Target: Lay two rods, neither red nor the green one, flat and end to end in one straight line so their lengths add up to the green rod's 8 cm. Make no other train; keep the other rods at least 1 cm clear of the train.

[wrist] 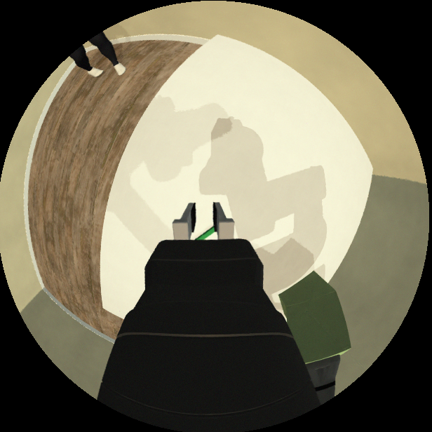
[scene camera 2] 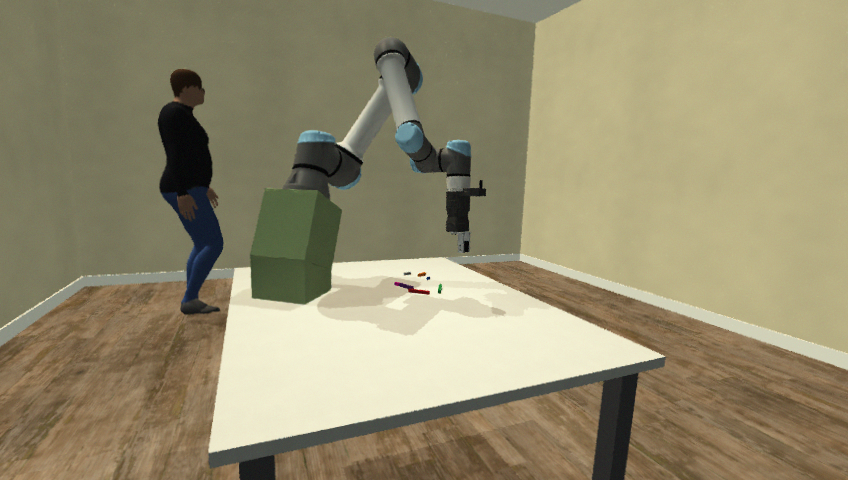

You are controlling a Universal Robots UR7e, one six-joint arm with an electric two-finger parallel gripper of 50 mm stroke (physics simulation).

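Where they show: gripper, between the fingertips: point(scene camera 2: 463, 252); arm's base, origin of its link: point(scene camera 2: 305, 199).
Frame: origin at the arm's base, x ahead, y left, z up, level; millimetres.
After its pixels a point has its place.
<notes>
My gripper point(scene camera 2: 463, 250) @[y -215, x 466, z -147 mm] point(wrist: 204, 211) is partly open and empty, high above the table. The green rod point(scene camera 2: 439, 288) @[y -144, x 418, z -281 mm] point(wrist: 205, 233) lies on the table, partly hidden by the gripper in the wrist view. In the scene view, a magenta rod point(scene camera 2: 397, 284) @[y -48, x 301, z -286 mm] and a purple rod point(scene camera 2: 407, 286) @[y -87, x 325, z -284 mm] lie flat, end to end in one line. The red rod point(scene camera 2: 419, 291) @[y -153, x 345, z -284 mm] lies by the purple rod's near end; their gap is too small to judge. An orange rod point(scene camera 2: 421, 274) @[y 66, x 428, z -284 mm], a grey rod point(scene camera 2: 407, 273) @[y 93, x 380, z -285 mm] and a small blue rod point(scene camera 2: 427, 278) @[y 8, x 431, z -286 mm] lie farther back.
The white table point(scene camera 2: 357, 380) @[y -661, x 50, z -291 mm] point(wrist: 295, 115) carries the rods and the arm's shadow. The green robot pedestal point(scene camera 2: 285, 237) @[y -125, x -65, z -103 mm] point(wrist: 320, 320) stands on the table, left in the scene view. A person point(scene camera 2: 185, 154) stands on the floor behind the table's left side.
</notes>
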